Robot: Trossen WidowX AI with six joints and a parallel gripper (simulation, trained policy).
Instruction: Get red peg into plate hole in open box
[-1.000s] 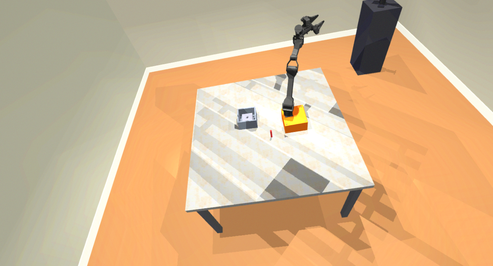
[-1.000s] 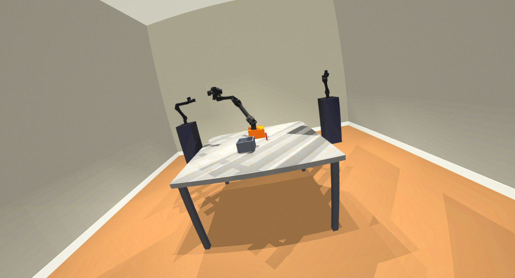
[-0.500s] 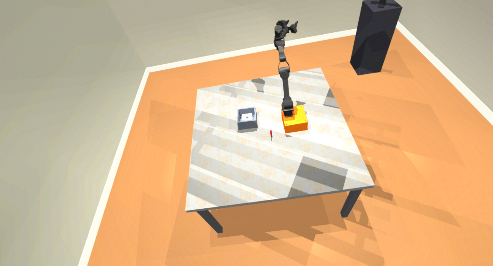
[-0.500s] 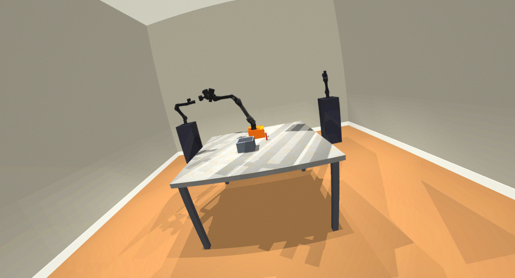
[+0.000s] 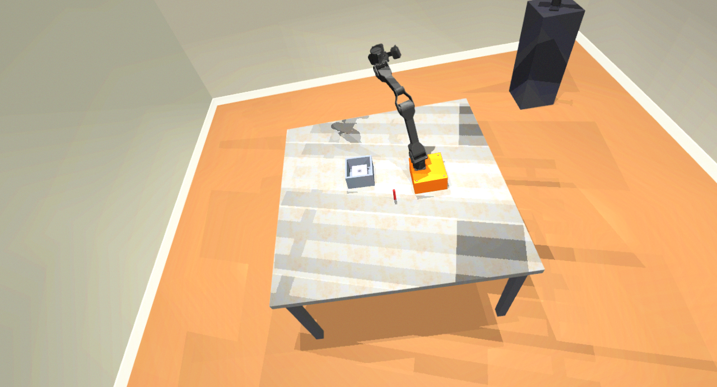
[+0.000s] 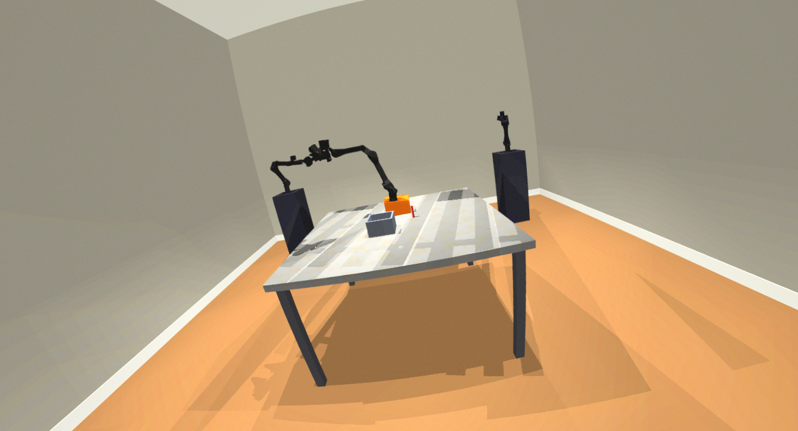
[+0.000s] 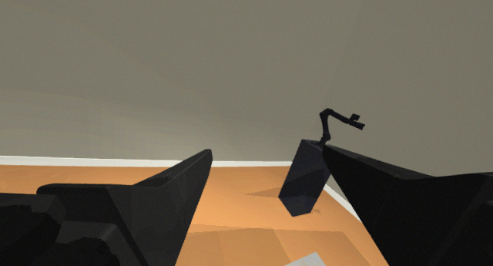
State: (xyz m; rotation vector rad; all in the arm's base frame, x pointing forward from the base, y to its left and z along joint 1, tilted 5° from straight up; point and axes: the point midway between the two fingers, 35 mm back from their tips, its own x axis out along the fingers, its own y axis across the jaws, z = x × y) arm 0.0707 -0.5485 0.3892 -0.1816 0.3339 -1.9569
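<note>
Right now my gripper tip is 9 cm short of the red peg, 67 cm to the right of it and 50 cm above it. Also, from my gripper tip: grey box (28 cm ahead, 47 cm to the left, 51 cm below).
</note>
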